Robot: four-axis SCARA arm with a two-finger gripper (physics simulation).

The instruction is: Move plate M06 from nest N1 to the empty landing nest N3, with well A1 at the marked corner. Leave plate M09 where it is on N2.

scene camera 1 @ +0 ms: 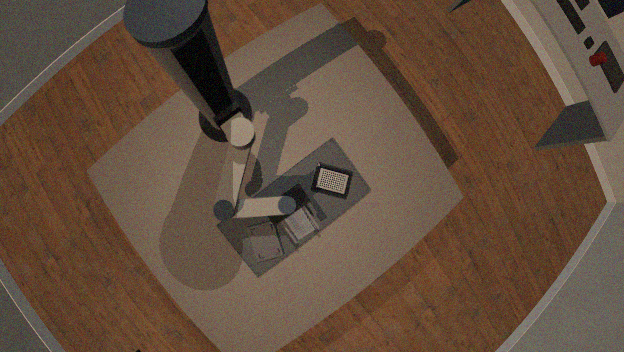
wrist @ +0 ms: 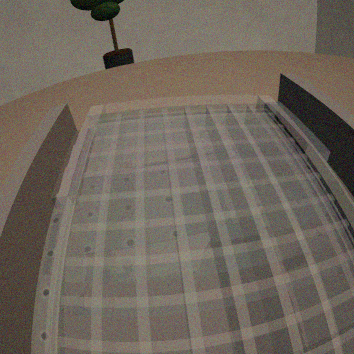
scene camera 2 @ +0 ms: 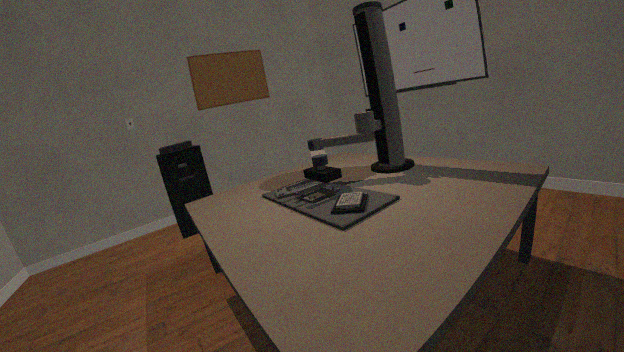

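The gripper point(scene camera 1: 301, 224) point(scene camera 2: 322, 178) point(wrist: 175, 160) is shut on plate M06 point(scene camera 1: 300, 226) point(wrist: 185, 225), a clear well plate held between its two flat fingers. It appears raised over the middle nest N3 point(scene camera 2: 315, 196), which the gripper and plate mostly hide in scene camera 1. Dark dots show through the plate in the wrist view. Nest N1 point(scene camera 1: 265, 245) at the lower left of the board holds no plate. Plate M09 point(scene camera 1: 332, 180) point(scene camera 2: 350, 199), whitish, sits in the black nest N2 point(scene camera 1: 331, 194). Well A1 of M06 cannot be made out.
The nests stand on a dark grey board point(scene camera 1: 352, 192) point(scene camera 2: 380, 201) on a beige table point(scene camera 1: 390, 225) point(scene camera 2: 370, 260). The arm's column point(scene camera 1: 195, 70) point(scene camera 2: 390, 100) stands behind the board. The arm's links and their shadows lie across part of the board.
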